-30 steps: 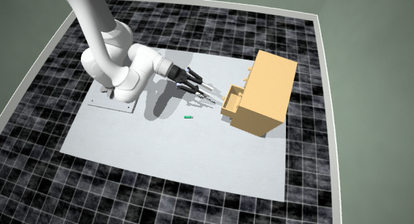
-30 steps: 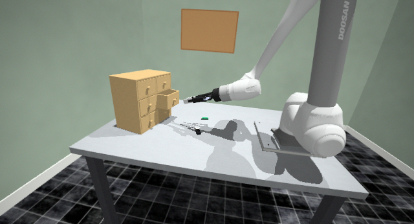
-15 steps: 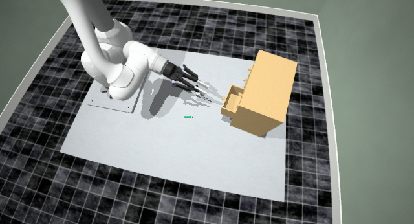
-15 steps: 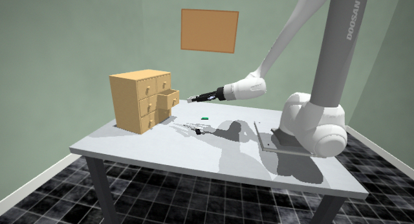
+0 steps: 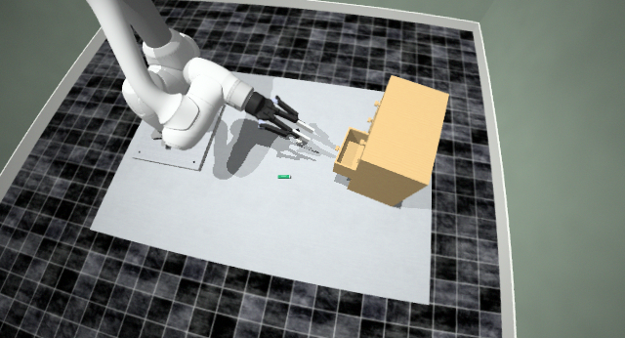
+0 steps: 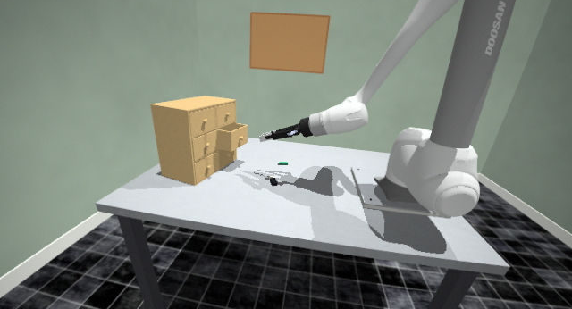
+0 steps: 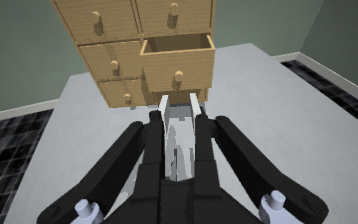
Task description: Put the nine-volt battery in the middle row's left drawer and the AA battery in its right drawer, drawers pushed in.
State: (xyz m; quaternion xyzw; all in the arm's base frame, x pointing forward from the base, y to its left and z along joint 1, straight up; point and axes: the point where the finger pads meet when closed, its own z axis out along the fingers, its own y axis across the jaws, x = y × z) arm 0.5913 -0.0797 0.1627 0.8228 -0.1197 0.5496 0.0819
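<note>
Right now the green AA battery is 180 mm below my hand, 110 mm to the right of it and 70 mm behind it. Round my hand: green nine-volt battery 310 mm ahead, 60 mm below, 20 mm to the left.
</note>
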